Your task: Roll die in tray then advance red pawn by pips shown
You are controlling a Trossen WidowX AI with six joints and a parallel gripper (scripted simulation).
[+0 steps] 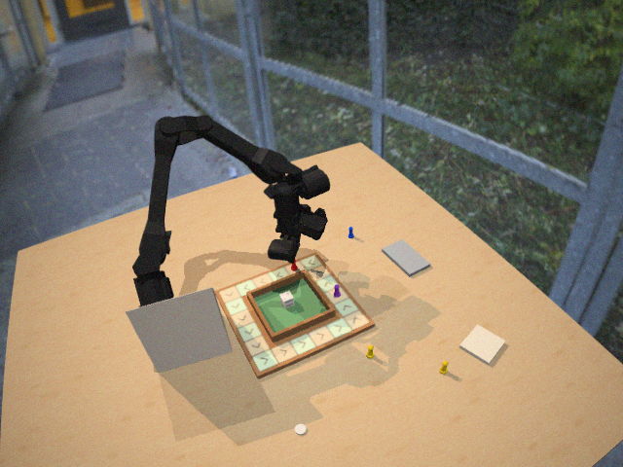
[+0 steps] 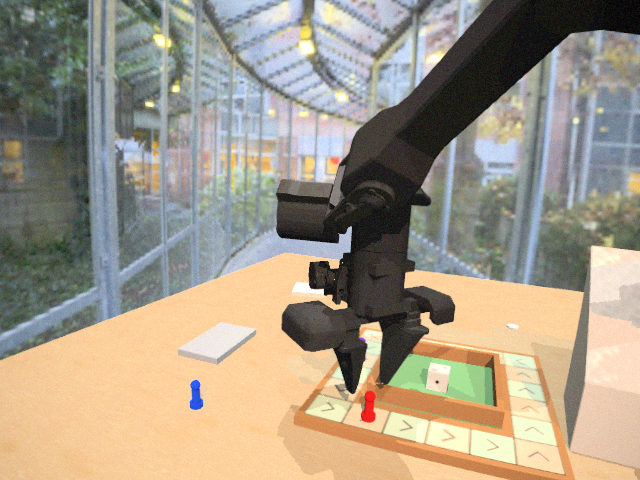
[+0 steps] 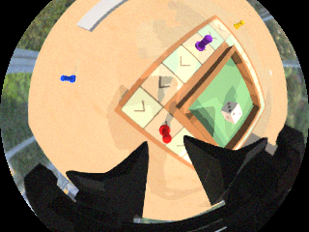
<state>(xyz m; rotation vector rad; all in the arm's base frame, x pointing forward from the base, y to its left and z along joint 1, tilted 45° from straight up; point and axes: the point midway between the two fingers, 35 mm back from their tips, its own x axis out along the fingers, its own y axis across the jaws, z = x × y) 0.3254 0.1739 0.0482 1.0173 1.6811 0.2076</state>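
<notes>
The red pawn lies 20 mm below my gripper tip. Round my gripper tip: green tray 120 mm to the right, 50 mm behind, 40 mm below; then white die 110 mm to the right, 50 mm behind, 20 mm below; then purple pawn 130 mm to the right, 60 mm ahead, 20 mm below.
</notes>
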